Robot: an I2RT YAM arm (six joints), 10 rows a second.
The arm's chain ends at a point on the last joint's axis. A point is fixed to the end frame.
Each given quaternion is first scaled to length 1.
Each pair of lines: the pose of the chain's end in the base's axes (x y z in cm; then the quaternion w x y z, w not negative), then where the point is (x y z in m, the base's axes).
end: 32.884, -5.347, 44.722, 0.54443, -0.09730, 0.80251, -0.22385
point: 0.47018 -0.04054 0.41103
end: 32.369, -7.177, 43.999, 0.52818, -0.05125, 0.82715, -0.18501
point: 0.46404 -0.06040 0.39964
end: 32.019, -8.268, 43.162, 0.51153, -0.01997, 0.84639, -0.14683
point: 0.45906 -0.06971 0.38689
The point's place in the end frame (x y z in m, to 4 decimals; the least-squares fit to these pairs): -0.0300 0.0406 0.1375
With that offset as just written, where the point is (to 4 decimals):
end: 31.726, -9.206, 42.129, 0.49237, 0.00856, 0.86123, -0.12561
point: 0.4546 -0.0804 0.3719
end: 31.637, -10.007, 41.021, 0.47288, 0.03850, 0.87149, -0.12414
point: 0.4524 -0.0941 0.3561
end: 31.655, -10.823, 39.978, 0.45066, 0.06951, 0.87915, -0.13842
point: 0.4504 -0.1116 0.3404
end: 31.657, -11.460, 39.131, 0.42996, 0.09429, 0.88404, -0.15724
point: 0.4477 -0.1270 0.3271
